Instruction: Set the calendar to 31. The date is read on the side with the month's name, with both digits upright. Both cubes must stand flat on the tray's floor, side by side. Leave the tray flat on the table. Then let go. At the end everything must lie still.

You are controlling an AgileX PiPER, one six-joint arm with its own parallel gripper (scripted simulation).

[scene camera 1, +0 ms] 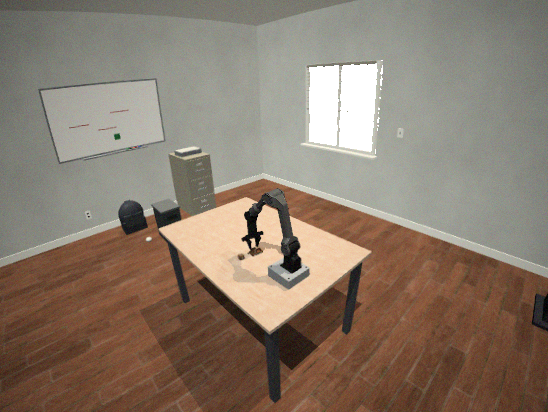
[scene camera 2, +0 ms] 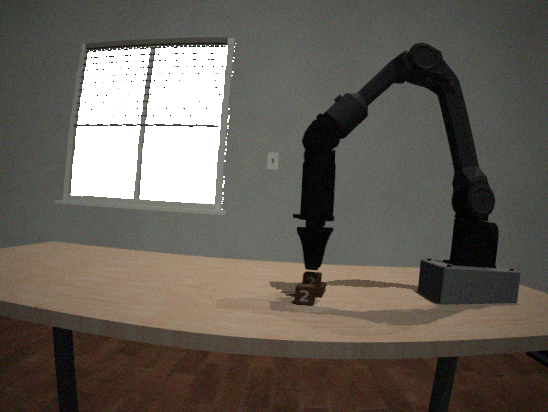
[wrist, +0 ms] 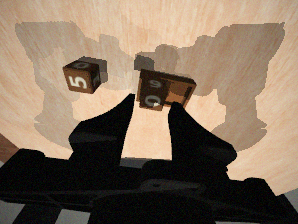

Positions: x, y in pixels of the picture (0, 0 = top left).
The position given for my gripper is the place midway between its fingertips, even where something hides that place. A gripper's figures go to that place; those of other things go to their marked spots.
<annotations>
My gripper (wrist: 152, 105) is 13 cm from the lens. A brown tray (wrist: 180, 89) is 16 cm from the lens.
</annotations>
